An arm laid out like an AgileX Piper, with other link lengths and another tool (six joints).
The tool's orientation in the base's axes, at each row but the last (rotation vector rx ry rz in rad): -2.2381 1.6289 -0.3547; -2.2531 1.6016 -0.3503; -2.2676 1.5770 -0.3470; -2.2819 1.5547 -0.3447; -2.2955 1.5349 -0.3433; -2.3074 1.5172 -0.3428; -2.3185 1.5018 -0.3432; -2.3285 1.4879 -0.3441; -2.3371 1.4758 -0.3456; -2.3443 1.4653 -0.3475; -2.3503 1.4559 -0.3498
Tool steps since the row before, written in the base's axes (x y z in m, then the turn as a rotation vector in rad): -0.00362 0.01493 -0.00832 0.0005 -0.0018 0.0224; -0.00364 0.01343 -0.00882 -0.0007 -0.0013 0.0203; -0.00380 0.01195 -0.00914 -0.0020 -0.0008 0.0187; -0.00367 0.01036 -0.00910 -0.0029 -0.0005 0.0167; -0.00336 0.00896 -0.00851 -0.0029 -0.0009 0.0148; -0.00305 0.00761 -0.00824 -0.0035 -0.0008 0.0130; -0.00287 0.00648 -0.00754 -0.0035 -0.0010 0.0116; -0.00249 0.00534 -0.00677 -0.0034 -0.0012 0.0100; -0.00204 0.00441 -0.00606 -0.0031 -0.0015 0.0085; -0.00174 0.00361 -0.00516 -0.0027 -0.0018 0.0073; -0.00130 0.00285 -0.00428 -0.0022 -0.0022 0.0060
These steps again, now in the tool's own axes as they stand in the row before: -0.01529 0.00246 0.00808 0.0018 -0.0093 -0.0204; -0.01385 0.00284 0.00845 0.0009 -0.0076 -0.0189; -0.01251 0.00332 0.00856 0.0000 -0.0059 -0.0179; -0.01099 0.00350 0.00840 -0.0006 -0.0044 -0.0164; -0.00959 0.00329 0.00782 -0.0002 -0.0035 -0.0147; -0.00825 0.00326 0.00751 -0.0006 -0.0023 -0.0133; -0.00716 0.00313 0.00678 -0.0004 -0.0016 -0.0120; -0.00598 0.00284 0.00606 -0.0002 -0.0009 -0.0106; -0.00496 0.00248 0.00544 0.0002 -0.0004 -0.0092; -0.00411 0.00213 0.00461 0.0006 -0.0001 -0.0080; -0.00323 0.00169 0.00385 0.0011 0.0002 -0.0067
